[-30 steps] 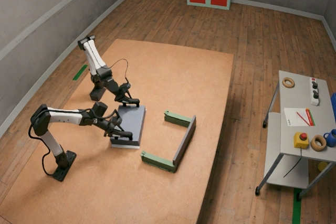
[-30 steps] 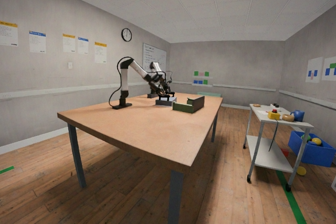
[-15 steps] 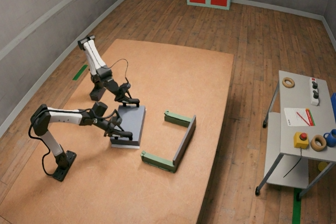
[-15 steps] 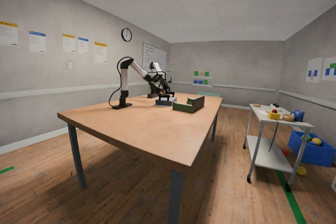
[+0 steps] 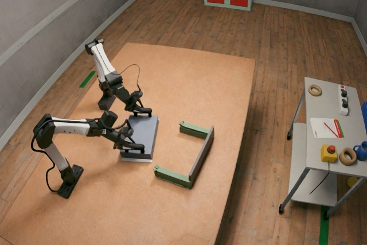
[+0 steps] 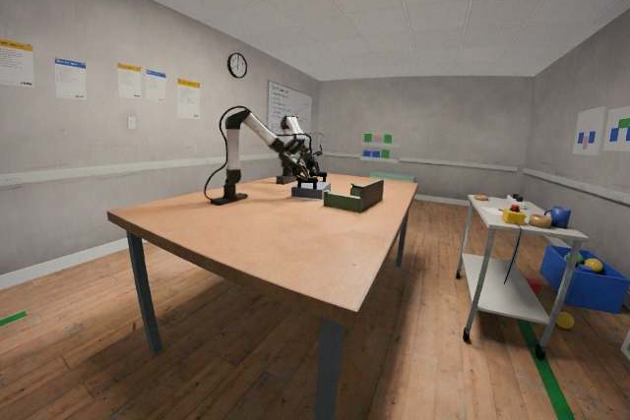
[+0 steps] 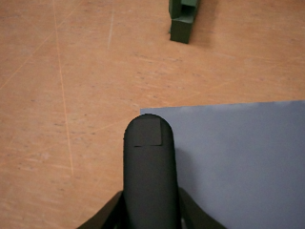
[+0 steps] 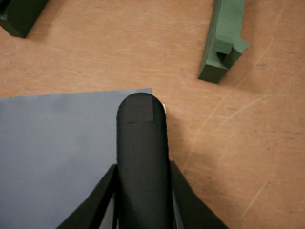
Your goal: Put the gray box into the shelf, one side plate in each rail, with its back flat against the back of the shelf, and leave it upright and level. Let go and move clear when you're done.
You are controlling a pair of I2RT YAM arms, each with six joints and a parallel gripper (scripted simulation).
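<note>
Right now my left hand is 10 mm short of the gray box, 120 mm to the left of it and 50 mm above it.
The gray box is 20 mm behind my right hand, 120 mm to the left of it and 50 mm below it.
</note>
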